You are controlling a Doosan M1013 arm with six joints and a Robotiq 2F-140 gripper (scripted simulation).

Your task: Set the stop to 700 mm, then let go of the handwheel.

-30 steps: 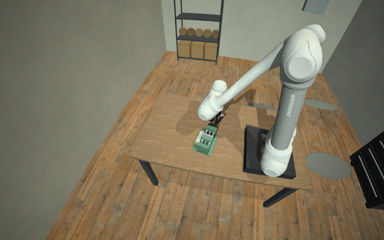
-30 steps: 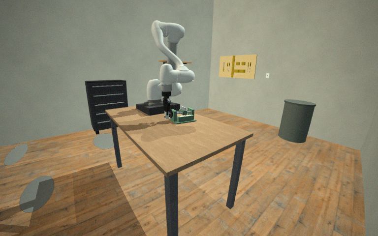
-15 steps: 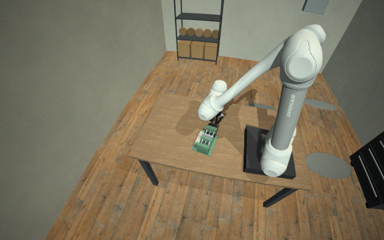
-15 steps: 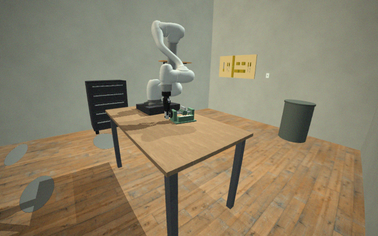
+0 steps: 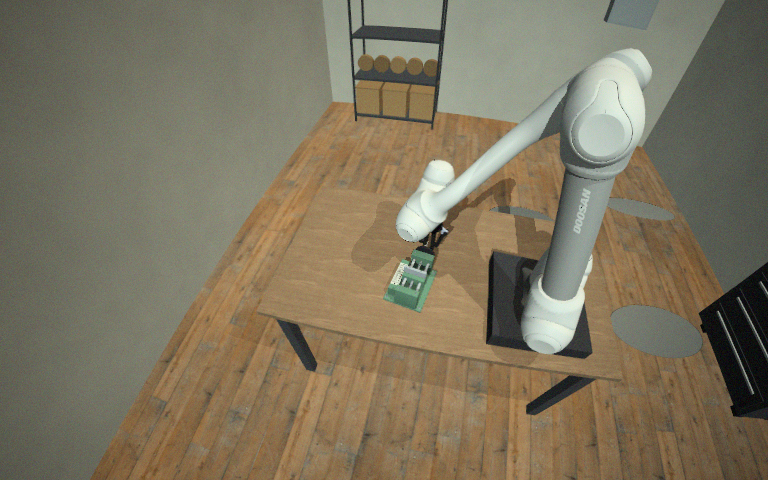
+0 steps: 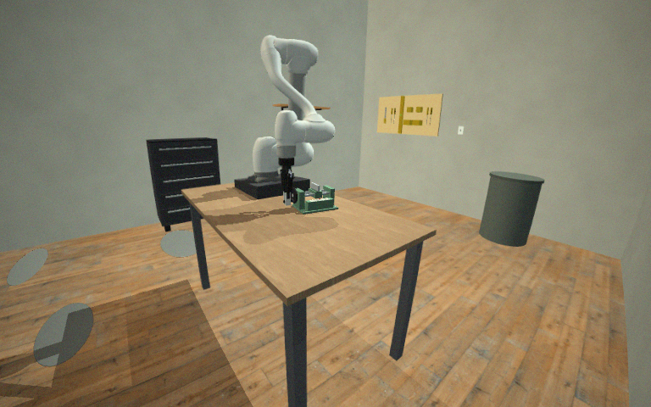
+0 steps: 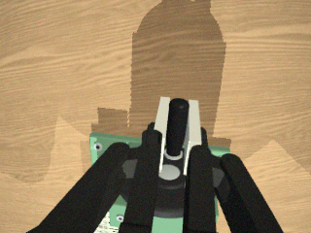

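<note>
My gripper is now 20 mm above the black crank handle. The rest, counted from my hand: green stop fixture (30 mm ahead, 150 mm to the left, 30 mm above).
</note>
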